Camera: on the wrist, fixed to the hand. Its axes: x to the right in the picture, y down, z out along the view.
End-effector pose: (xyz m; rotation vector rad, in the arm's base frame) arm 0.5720 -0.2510 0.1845 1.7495 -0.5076 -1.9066
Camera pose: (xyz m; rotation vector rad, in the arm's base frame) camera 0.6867 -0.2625 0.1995 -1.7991 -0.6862 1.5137
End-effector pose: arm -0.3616 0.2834 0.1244 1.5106 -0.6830 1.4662
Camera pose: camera -0.4429 0.3651 0.1090 1.3440 0.7272 0.4815
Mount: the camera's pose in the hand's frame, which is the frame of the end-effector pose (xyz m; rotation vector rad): -0.0110 0.0306 -0.1116 0.2160 0.2497 -1.5065
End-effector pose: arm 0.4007 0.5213 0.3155 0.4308 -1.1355 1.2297
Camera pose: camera 0.4239 0.6140 0.2492 1.0000 -0.2157 0.0339
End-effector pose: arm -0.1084 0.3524 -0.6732 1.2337 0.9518 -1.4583
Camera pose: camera -0.0528 0.4541 -0.6821 -0.6069 -1.7789 2.1168
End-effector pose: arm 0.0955 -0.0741 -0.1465 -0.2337 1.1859 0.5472
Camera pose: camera -0.0140 -0.1015 -0.1744 -0.9053 0.9732 -0.9411
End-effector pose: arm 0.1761 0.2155 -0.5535 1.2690 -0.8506 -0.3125
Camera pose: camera 0.2403 0.3106 -0.5352 1.9129 0.4575 -1.2215
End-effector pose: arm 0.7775 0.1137 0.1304 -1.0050 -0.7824 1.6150
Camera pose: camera 0.8662 0.0960 0.0574 -0.2144 -0.8151 0.2384
